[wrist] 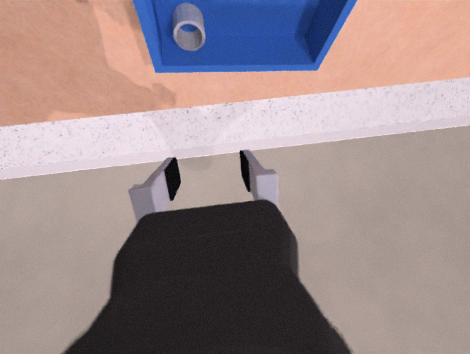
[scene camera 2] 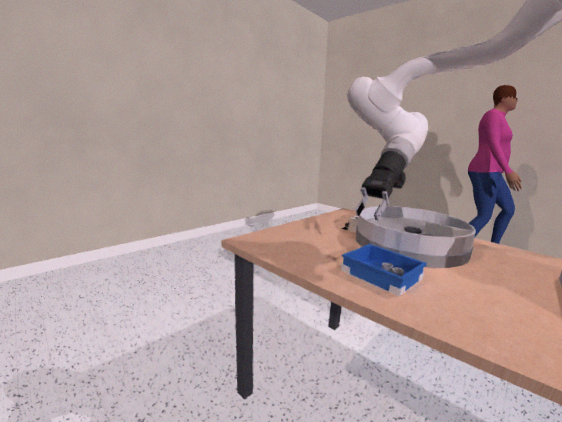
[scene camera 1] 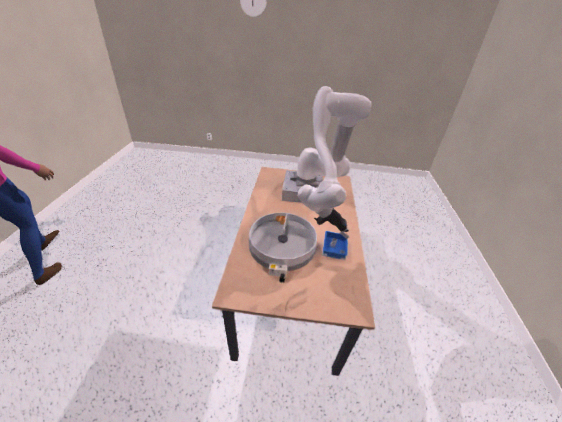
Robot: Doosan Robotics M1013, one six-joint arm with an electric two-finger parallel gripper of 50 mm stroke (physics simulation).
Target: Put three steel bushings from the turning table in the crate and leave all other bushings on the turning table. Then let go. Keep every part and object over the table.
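Frame: origin at the arm's base, x ahead, y left, z up, level; metres.
Seen in the pictures: gripper, between the fingertips: (wrist: 210, 166) (scene camera 2: 366, 215) (scene camera 1: 347, 234); arm's base, origin of its link: (scene camera 1: 305, 180).
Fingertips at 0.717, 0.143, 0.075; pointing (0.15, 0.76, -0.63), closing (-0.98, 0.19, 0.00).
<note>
Pixels of each thing's middle, then the offset from my fingertips to it, as dx, dy, dz. "spot": a spot on its surface instead. Level surfaces: height alone.
- blue crate, middle of its body: (scene camera 2: 383, 267) (scene camera 1: 335, 245) -0.058, -0.036, -0.149
- bushing, middle of its body: (wrist: 189, 28) +0.007, -0.005, -0.157
- small orange part, middle of its body: (scene camera 1: 282, 221) -0.247, -0.366, -0.109
- upright divider, a spot on its surface: (scene camera 1: 285, 223) spot: -0.188, -0.352, -0.076
- small light box, a spot on its surface: (scene camera 1: 278, 270) spot: +0.159, -0.416, -0.125
- wooden table, height of its surface: dz -0.174
The blue crate (scene camera 1: 328, 256) (scene camera 2: 367, 272) (wrist: 240, 68) stands on the table beside the turning table (scene camera 1: 265, 258) (scene camera 2: 415, 245), a round grey walled tray. Two steel bushings (scene camera 2: 387, 266) (scene camera 2: 397, 271) show inside the crate in scene camera 2. The wrist view shows one bushing (wrist: 188, 14) near the crate's left wall; the crate's upper part is cut off there. In scene camera 1 the crate's contents are small grey shapes. My gripper (scene camera 1: 345, 234) (scene camera 2: 368, 215) (wrist: 210, 166) is open and empty, above and off the crate's edge. No bushing can be made out on the turning table.
A small orange part (scene camera 1: 280, 219) and an upright divider (scene camera 1: 285, 223) are at the turning table's back. A small light box (scene camera 1: 278, 270) with a yellow mark stands at its front. The wooden table (scene camera 1: 250, 300) (scene camera 2: 450, 305) carries the robot's grey base block (scene camera 1: 291, 191). A person (scene camera 2: 492, 150) is beyond the table.
</note>
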